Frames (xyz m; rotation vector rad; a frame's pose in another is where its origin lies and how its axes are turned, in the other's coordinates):
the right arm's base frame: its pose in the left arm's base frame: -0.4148 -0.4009 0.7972 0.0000 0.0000 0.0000
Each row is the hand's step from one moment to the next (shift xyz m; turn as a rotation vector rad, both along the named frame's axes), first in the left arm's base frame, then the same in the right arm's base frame.
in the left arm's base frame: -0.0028 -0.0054 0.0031 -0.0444 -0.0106 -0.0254
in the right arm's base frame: -0.0028 -0.0054 0.0031 -0.0444 -0.0106 -0.0254
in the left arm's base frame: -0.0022 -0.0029 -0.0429 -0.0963 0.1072 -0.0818
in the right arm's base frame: -0.0022 -0.0029 -0.0429 -0.0963 0.1072 -0.0818
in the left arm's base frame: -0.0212 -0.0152 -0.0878 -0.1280 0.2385 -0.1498
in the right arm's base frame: -0.0212 -0.0152 -0.0878 -0.1280 0.2385 -0.1498
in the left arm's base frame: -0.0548 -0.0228 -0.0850 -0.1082 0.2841 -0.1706
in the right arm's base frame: -0.0548 -0.0228 -0.0850 -0.1082 0.2841 -0.1706
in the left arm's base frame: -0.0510 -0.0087 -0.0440 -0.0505 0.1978 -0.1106
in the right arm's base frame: -0.0510 -0.0087 -0.0440 -0.0505 0.1978 -0.1106
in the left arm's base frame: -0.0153 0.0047 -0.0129 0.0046 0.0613 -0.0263
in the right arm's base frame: -0.0153 0.0047 -0.0129 0.0046 0.0613 -0.0263
